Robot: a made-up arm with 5 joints.
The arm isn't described. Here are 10 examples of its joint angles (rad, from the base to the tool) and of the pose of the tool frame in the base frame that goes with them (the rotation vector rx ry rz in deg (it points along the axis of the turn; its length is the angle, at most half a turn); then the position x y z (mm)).
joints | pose
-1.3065 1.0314 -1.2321 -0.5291 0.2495 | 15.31 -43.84 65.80 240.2 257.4 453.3
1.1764 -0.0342 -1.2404 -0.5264 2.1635 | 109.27 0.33 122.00 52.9 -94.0 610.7
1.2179 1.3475 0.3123 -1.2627 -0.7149 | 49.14 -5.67 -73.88 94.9 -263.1 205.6
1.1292 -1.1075 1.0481 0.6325 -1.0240 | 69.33 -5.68 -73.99 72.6 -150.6 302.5
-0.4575 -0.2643 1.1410 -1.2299 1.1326 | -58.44 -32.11 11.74 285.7 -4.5 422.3
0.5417 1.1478 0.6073 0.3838 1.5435 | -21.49 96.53 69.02 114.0 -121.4 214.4
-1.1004 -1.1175 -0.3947 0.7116 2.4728 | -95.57 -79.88 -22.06 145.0 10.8 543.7
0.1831 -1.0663 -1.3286 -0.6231 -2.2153 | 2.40 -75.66 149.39 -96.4 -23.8 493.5
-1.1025 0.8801 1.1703 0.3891 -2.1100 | 1.65 74.06 -81.56 111.7 -36.2 294.7
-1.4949 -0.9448 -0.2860 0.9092 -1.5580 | 83.45 55.23 79.74 135.9 105.2 464.8
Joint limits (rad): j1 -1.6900..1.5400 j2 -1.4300..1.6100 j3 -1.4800..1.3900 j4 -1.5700..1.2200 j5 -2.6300..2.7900
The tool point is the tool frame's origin. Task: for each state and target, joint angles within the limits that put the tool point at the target. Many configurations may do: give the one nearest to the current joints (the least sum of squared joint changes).
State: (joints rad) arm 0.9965 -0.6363 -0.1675 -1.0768 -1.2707
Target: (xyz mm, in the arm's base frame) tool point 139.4 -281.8 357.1
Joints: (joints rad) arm 1.1340 0.2501 0.3631 -0.6891 -1.2365
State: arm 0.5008 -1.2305 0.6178 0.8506 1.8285
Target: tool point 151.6 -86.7 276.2
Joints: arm 0.1051 -1.1133 1.3539 1.0660 1.9482
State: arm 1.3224 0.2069 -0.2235 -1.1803 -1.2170
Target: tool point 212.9 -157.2 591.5
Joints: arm 0.4929 0.1676 -0.8757 -0.8811 -1.1973
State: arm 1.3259 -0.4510 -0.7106 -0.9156 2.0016
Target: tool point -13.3 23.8 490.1
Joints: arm 1.0244 -0.4610 -1.1748 -1.5700 2.0308
